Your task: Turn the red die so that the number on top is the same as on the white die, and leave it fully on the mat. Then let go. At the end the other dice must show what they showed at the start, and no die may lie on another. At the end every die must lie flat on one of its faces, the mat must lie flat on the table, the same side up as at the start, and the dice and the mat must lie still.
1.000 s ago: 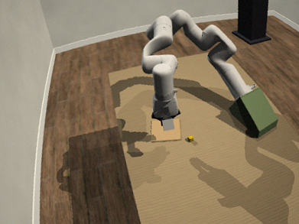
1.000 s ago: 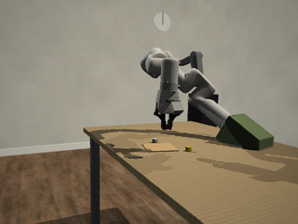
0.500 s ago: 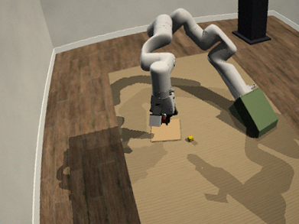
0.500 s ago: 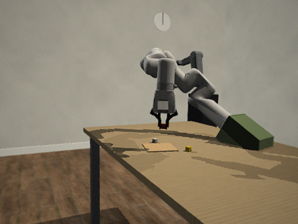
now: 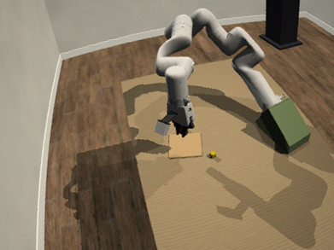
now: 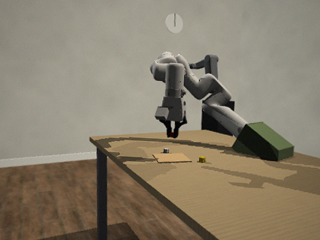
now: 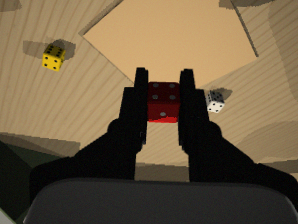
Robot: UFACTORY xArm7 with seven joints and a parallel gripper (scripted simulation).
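Now: hand 20 mm past the tan mat, 30 mm to the left of it and 120 mm above it. Also, from my hand: white die 60 mm behind, 120 mm to the right, 110 mm below; then yellow die 90 mm behind, 90 mm to the left, 110 mm below; then red die 10 mm behind, 10 mm below.
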